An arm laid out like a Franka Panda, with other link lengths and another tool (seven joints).
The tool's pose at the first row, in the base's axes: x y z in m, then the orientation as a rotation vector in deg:
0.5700 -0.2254 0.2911 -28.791 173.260 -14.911
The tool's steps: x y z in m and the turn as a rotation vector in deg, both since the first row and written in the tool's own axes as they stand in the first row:
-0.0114 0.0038 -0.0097 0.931 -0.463 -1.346
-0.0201 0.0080 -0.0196 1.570 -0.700 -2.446
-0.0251 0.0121 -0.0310 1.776 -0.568 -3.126
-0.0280 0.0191 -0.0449 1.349 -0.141 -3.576
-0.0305 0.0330 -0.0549 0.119 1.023 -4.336
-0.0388 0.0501 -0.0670 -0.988 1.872 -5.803
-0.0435 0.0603 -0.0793 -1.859 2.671 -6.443
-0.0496 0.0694 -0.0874 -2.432 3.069 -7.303
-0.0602 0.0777 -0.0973 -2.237 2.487 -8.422
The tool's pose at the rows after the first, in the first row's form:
0.5787 -0.2166 0.3004 -30.755 172.301 -16.225
0.5847 -0.2083 0.3097 -32.363 171.667 -17.158
0.5871 -0.2011 0.3204 -33.382 171.590 -17.547
0.5863 -0.1915 0.3329 -34.122 172.032 -17.081
0.5834 -0.1761 0.3404 -35.444 173.344 -15.668
0.5847 -0.1556 0.3496 -37.836 174.123 -14.351
0.5848 -0.1427 0.3600 -38.948 174.969 -13.317
0.5870 -0.1309 0.3666 40.217 -174.686 12.567
0.5935 -0.1182 0.3753 -42.013 174.352 -12.776

